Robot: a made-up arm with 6 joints.
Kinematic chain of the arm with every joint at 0, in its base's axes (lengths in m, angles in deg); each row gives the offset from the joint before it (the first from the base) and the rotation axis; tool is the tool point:
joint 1: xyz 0 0 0.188 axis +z
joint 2: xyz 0 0.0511 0 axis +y
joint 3: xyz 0 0 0.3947 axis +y
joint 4: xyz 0 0 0.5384 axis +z
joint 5: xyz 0 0 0 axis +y
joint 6: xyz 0 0 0.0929 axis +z
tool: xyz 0 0 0
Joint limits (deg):
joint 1: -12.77..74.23
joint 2: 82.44..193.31
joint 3: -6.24..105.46
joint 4: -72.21..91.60
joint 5: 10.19..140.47
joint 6: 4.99..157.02
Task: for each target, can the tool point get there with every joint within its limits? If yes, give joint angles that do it. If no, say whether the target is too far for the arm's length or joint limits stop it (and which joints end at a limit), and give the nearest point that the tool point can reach.
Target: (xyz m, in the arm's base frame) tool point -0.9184 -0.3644 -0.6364
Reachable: no: too far | nearest point -0.6126 -0.2431 -0.4749 | short by 0.366 m
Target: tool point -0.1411 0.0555 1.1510
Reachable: no: joint limits stop it (at a limit: joint 1, joint 2, joint 3) | nearest point -0.5059 0.1648 0.1499 | short by 1.071 m
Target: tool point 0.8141 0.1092 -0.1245
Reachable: yes | joints -0.73 98.06 18.37 58.12 119.82 25.75
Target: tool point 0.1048 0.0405 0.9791
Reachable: no: joint limits stop it (at a limit: joint 2, joint 3, joint 4, joint 5) | nearest point 0.7941 0.3069 0.3529 | short by 0.969 m
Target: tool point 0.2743 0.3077 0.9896
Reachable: no: joint limits stop it (at a limit: joint 2, joint 3, joint 4, joint 5) | nearest point 0.5665 0.6355 0.3529 | short by 0.773 m
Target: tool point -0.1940 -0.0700 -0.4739
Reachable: yes | joints 57.87 142.65 80.77 55.28 95.76 36.97
